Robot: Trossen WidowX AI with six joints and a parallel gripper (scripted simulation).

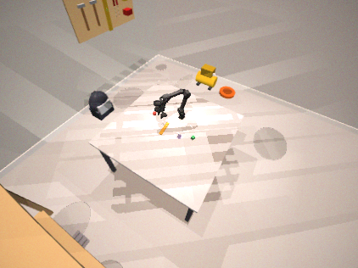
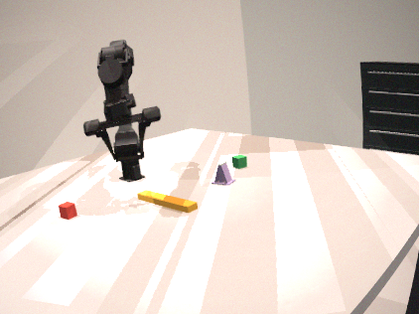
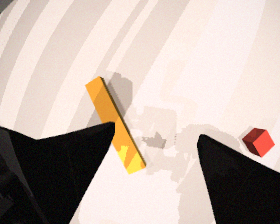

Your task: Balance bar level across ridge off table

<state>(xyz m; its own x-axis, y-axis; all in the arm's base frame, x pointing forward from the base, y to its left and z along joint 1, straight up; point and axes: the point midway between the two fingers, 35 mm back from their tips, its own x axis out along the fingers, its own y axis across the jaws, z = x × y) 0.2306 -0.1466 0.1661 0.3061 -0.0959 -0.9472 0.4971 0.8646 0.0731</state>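
Now: the orange-yellow bar 20 mm ahead of my gripper tip, 80 mm to the left of it and 130 mm below it. From my gripper tip the other things lie so: red cube: 100 mm behind, 150 mm to the right, 120 mm below; green cube: 40 mm behind, 420 mm to the left, 120 mm below.
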